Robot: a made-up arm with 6 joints.
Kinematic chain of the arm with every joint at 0, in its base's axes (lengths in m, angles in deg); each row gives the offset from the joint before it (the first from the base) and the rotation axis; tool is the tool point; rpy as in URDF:
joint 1: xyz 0 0 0.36 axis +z
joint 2: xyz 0 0 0 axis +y
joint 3: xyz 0.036 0 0.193 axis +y
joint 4: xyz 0.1 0 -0.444 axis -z
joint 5: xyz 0 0 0 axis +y
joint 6: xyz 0.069 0 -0.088 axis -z
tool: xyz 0 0 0 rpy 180 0 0
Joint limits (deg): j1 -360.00..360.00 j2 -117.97..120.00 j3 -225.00..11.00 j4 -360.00..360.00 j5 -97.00..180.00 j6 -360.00..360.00
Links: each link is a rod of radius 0.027 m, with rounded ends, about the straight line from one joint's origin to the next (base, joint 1, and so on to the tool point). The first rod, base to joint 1, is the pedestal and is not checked.
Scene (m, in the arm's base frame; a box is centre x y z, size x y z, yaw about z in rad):
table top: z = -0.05
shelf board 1: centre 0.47 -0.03 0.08 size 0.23 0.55 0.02 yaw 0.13
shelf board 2: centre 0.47 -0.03 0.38 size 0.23 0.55 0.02 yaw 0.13
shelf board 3: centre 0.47 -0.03 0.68 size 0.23 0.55 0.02 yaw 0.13
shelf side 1: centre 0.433 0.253 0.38 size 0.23 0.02 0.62 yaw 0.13
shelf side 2: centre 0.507 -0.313 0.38 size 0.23 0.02 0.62 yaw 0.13
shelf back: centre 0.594 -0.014 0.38 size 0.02 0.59 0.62 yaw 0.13
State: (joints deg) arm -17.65 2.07 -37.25 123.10 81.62 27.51
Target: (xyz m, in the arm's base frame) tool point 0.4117 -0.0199 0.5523
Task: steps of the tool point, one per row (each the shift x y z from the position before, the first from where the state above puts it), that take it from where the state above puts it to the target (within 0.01 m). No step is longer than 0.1 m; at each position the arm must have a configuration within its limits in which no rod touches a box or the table.
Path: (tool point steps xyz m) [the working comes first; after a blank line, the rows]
Joints at the target: -15.60 -43.29 -32.87 117.59 105.61 27.51
Straight joint move there: touches shelf board 2.

1: -0.0454 -0.0176 -0.0001
2: -0.0481 -0.0098 0.0001
3: -0.0495 -0.0022 0.0001
4: -0.0492 0.0045 -0.0001
5: 0.0251 -0.0101 0.0926
6: 0.0017 0.0092 0.0948
7: -0.0223 0.0249 0.0878
8: -0.0444 0.0356 0.0729
9: 0.0438 0.0044 0.0112
10: 0.0462 0.0045 0.0045
11: 0.0474 0.0062 -0.0036
12: 0.0470 0.0090 -0.0121

